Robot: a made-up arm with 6 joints.
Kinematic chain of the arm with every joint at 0, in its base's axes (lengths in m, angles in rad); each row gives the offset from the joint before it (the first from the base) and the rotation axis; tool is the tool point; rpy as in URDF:
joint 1: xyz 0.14 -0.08 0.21 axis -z
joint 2: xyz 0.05 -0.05 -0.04 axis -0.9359 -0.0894 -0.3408
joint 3: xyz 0 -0.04 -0.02 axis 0.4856 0.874 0.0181
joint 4: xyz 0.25 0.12 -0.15 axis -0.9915 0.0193 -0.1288
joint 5: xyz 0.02 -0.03 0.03 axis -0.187 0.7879 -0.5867
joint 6: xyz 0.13 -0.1 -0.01 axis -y
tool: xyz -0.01 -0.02 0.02 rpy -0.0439 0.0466 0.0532
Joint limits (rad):
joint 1: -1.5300..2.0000
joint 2: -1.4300..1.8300
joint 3: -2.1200..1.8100
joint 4: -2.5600..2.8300
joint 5: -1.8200..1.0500
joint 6: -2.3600..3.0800
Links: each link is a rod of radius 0.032 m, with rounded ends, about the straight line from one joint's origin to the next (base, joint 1, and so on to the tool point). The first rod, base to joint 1, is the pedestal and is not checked.
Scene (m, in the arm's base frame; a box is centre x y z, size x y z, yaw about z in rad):
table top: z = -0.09
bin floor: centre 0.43 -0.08 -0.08 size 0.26 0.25 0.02 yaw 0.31
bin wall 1: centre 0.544 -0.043 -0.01 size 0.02 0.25 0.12 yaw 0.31
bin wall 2: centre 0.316 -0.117 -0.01 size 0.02 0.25 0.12 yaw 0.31
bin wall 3: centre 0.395 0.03 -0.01 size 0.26 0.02 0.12 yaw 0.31
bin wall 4: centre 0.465 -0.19 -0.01 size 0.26 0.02 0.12 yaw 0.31
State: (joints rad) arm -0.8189 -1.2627 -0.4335 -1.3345 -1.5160 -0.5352
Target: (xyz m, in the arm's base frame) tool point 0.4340 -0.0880 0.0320
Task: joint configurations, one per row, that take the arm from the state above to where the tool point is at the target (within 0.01 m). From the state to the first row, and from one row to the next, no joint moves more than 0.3 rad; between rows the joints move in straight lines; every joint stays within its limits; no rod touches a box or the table.
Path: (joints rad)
1: -0.6617 -0.9678 -0.5709 -1.1440 -1.5498 -0.5611
2: -0.5045 -0.6729 -0.7084 -0.9535 -1.5836 -0.5870
3: -0.3472 -0.3780 -0.8458 -0.7630 -1.6173 -0.6129
4: -0.1900 -0.0831 -0.9832 -0.5725 -1.6511 -0.6388
5: -0.0328 0.2118 -1.1207 -0.3820 -1.6849 -0.6647
6: 0.1244 0.5067 -1.2581 -0.1915 -1.7187 -0.6906
7: 0.2817 0.8016 -1.3955 -0.0010 -1.7524 -0.7165
8: 0.4389 1.0965 -1.5330 0.1895 -1.7862 -0.7424
9: 0.5961 1.3914 -1.6704 0.3800 -1.8200 -0.7683

